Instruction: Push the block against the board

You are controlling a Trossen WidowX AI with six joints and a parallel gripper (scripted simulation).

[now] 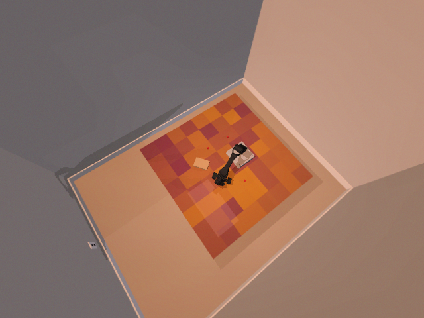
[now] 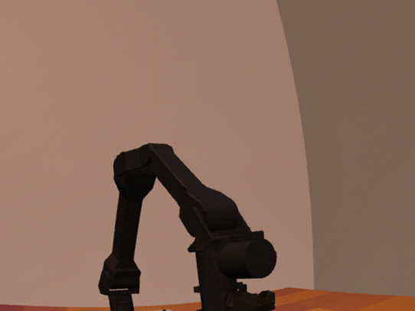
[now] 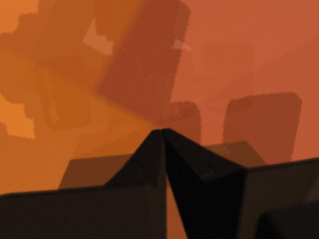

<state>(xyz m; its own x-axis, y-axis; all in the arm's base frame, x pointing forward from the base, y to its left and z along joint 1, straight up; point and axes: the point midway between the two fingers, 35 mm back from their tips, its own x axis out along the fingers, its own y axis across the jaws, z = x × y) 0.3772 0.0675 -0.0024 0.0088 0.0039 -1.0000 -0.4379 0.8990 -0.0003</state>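
My gripper tip is now 60 mm past the square block and 30 mm to the left of it. The rest, counted from my gripper tip: tan board 270 mm to the right, 10 mm ahead.
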